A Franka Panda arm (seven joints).
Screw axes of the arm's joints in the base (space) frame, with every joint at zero. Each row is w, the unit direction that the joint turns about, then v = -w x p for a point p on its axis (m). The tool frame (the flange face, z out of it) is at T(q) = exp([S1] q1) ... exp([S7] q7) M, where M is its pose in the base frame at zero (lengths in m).
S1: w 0 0 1 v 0 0 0
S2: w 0 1 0 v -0.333 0 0
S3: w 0 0 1 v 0 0 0
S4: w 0 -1 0 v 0.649 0 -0.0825
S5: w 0 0 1 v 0 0 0
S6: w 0 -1 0 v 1.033 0 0
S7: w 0 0 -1 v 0 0.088 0
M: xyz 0.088 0 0.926 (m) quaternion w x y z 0 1 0 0
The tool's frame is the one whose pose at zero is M.
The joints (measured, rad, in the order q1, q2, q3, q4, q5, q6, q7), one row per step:
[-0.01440 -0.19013 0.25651 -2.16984 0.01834 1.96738 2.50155]
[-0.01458 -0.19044 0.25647 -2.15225 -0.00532 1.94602 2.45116]
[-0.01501 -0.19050 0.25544 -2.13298 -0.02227 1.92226 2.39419]
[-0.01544 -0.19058 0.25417 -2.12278 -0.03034 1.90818 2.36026]
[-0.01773 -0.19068 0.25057 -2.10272 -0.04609 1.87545 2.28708]
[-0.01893 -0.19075 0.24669 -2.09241 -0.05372 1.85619 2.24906]
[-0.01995 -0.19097 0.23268 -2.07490 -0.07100 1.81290 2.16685]
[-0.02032 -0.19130 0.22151 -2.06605 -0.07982 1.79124 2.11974]
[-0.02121 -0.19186 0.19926 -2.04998 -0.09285 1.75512 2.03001]
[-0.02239 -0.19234 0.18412 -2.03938 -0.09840 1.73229 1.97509]
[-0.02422 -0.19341 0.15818 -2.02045 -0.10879 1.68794 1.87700]
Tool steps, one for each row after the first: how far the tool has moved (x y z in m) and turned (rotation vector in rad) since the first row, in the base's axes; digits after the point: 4 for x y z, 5 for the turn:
[0.0012 -0.0011 0.0067 -0.02157 0.00099 0.05940]
[0.0024 -0.0025 0.0138 -0.03724 0.00535 0.12072]
[0.0029 -0.0037 0.0176 -0.04484 0.00981 0.15534]
[0.0035 -0.0076 0.0245 -0.05987 0.02489 0.22640]
[0.0038 -0.0108 0.0280 -0.06675 0.03559 0.26066]
[0.0036 -0.0202 0.0333 -0.08045 0.06612 0.33006]
[0.0038 -0.0271 0.0363 -0.08547 0.08214 0.36643]
[0.0043 -0.0403 0.0419 -0.08912 0.10928 0.43339]
[0.0044 -0.0494 0.0457 -0.08743 0.12596 0.47131]
[0.0037 -0.0651 0.0523 -0.08242 0.15943 0.53962]

